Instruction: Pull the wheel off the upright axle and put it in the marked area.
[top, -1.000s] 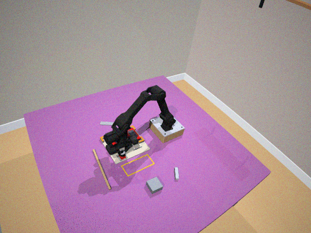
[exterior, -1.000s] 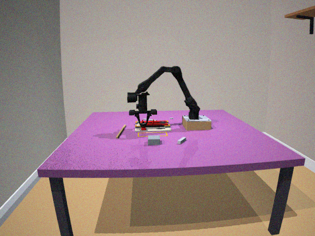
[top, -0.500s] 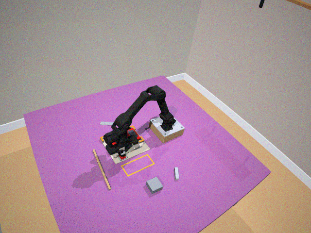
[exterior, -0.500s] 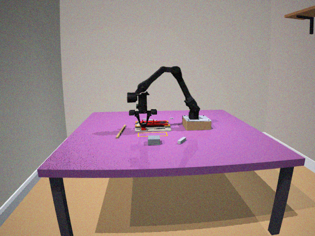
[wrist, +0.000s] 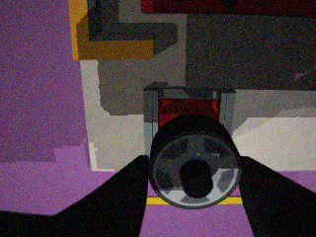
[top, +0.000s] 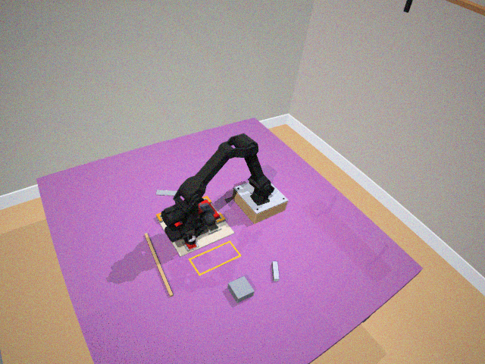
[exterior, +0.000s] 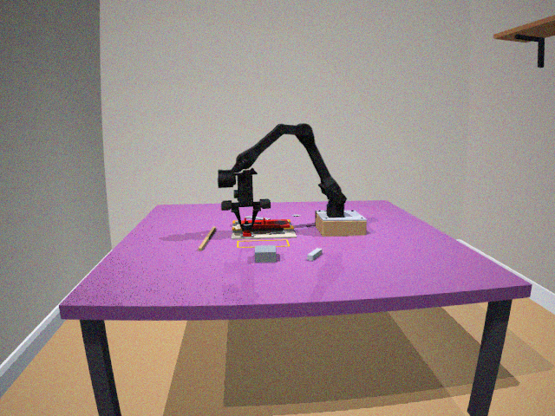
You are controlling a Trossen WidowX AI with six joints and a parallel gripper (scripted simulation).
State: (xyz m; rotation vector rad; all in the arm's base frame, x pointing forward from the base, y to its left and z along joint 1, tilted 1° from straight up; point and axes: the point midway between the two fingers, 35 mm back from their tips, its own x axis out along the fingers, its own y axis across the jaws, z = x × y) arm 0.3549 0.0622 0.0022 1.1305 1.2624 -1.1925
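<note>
My gripper tip is 10 mm above the grey axle mount. Also, from my gripper tip: wooden stick: 150 mm ahead, 30 mm to the left, 40 mm below.
</note>
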